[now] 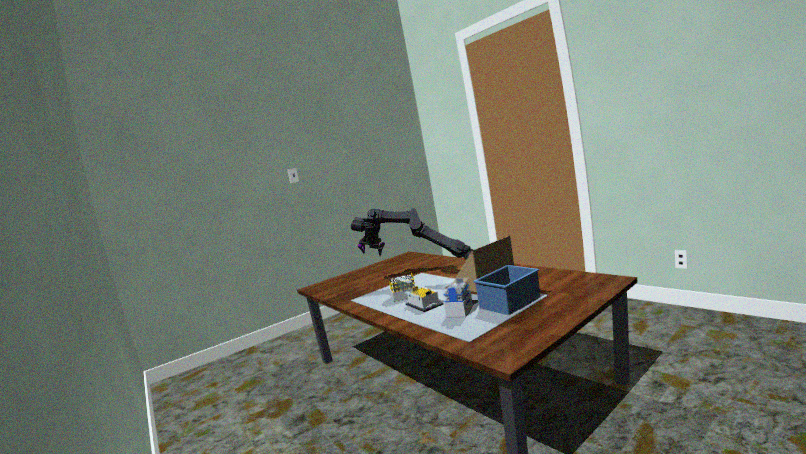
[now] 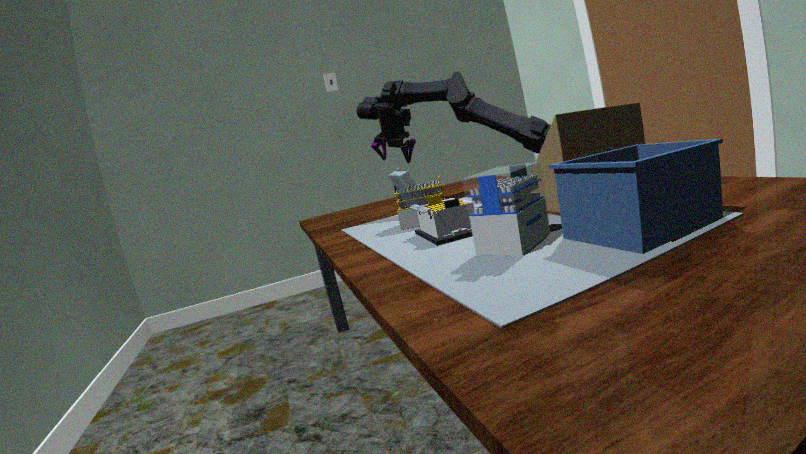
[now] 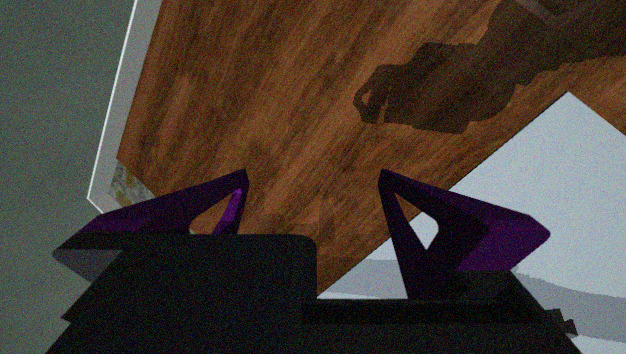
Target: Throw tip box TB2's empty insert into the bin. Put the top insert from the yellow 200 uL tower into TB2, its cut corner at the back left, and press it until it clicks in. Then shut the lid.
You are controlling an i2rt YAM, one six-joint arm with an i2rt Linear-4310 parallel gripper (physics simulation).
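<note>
My gripper point(image 1: 371, 253) point(image 2: 397, 160) point(image 3: 313, 176) is open and empty, high above the table's far left part. The yellow tower point(image 1: 402, 286) point(image 2: 418, 197), with stacked yellow inserts and tips, stands at the mat's far left. Next to it a low white tip box point(image 1: 424, 301) point(image 2: 445, 221) with a yellow insert sits on a dark base; it looks like TB2, but no label is readable. Its lid's state and the cut corner cannot be made out. The blue bin point(image 1: 507, 297) point(image 2: 600, 205) stands at the mat's right end; its inside bottom is hidden.
A blue-and-white tip tower point(image 1: 457, 307) point(image 2: 496, 234) stands between the low box and the bin. A tan and dark upright panel point(image 1: 493, 258) point(image 2: 600, 134) stands behind the bin. The pale mat point(image 1: 470, 331) point(image 2: 499, 307) point(image 3: 540, 150) lies on the wooden table point(image 1: 564, 315) point(image 2: 648, 349) point(image 3: 280, 100).
</note>
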